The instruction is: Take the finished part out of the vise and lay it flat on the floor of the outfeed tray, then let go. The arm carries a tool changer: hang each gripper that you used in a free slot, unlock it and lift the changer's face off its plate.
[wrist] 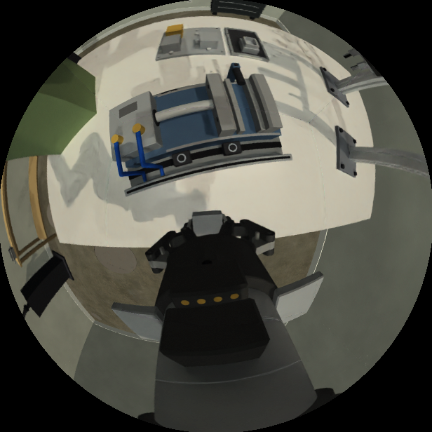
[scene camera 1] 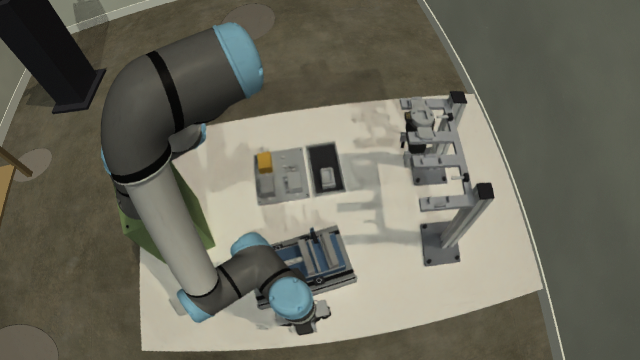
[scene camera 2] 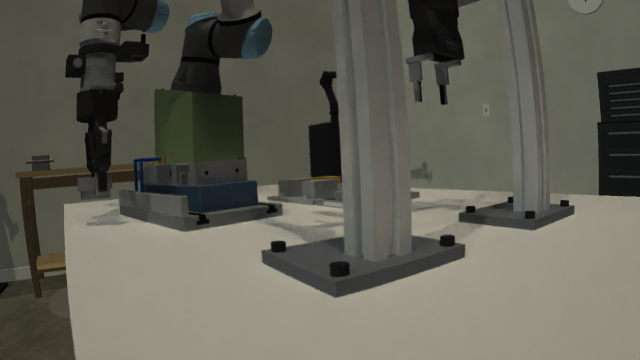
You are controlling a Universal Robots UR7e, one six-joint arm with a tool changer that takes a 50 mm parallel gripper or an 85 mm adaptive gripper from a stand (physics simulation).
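Frame: origin at the arm's base, x left, y down, z back, level; millimetres.
Seen in the pictures: arm's base at its link origin: (scene camera 2: pixel 195 92).
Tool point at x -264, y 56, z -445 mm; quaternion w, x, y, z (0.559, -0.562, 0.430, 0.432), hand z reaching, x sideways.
Pixels of each thing's top centre, then the offset from my tool point to it. "spot": a spot on its surface instead.
- grey block-like part at its top centre: (scene camera 2: pixel 93 177) dx -10, dy +160, dz -2 mm
- vise at its top centre: (scene camera 2: pixel 187 160) (scene camera 1: pixel 295 260) dx +168, dy +143, dz +34 mm
- grey part at its top centre: (scene camera 1: pixel 327 174) dx +465, dy +201, dz -45 mm
- grey plate at a spot on its surface: (scene camera 1: pixel 300 196) spot: dx +406, dy +234, dz +39 mm
- orange block at its top centre: (scene camera 2: pixel 325 176) (scene camera 1: pixel 264 160) dx +519, dy +198, dz +162 mm
My gripper (scene camera 2: pixel 94 183) (wrist: pixel 207 229), the black adaptive one with linked fingers, is shut on a grey block-like part (scene camera 2: pixel 88 188) (wrist: pixel 207 222). It holds the part above the table on the near side of the vise (scene camera 1: pixel 330 249) (scene camera 2: pixel 227 196) (wrist: pixel 182 129). The vise's jaws stand apart, with no part visible between them. The black tray (scene camera 1: pixel 320 154) (wrist: pixel 233 38) lies beyond the vise, with another grey part (scene camera 1: pixel 327 178) (wrist: pixel 249 45) in it. The tool stand (scene camera 1: pixel 459 225) (scene camera 2: pixel 375 125) carries the parallel gripper (scene camera 2: pixel 436 32) in its far slot; its near slot is free. The wrist hides my gripper's fingers in scene camera 1.
A grey plate (scene camera 1: pixel 300 196) (wrist: pixel 217 49) beside the tray bears grey blocks and an orange block (scene camera 1: pixel 264 162) (wrist: pixel 174 29). Blue hoses (scene camera 2: pixel 141 172) (wrist: pixel 141 150) stick out at the vise's end. The green robot base (scene camera 1: pixel 199 215) (scene camera 2: pixel 199 125) (wrist: pixel 55 110) stands at the table's left.
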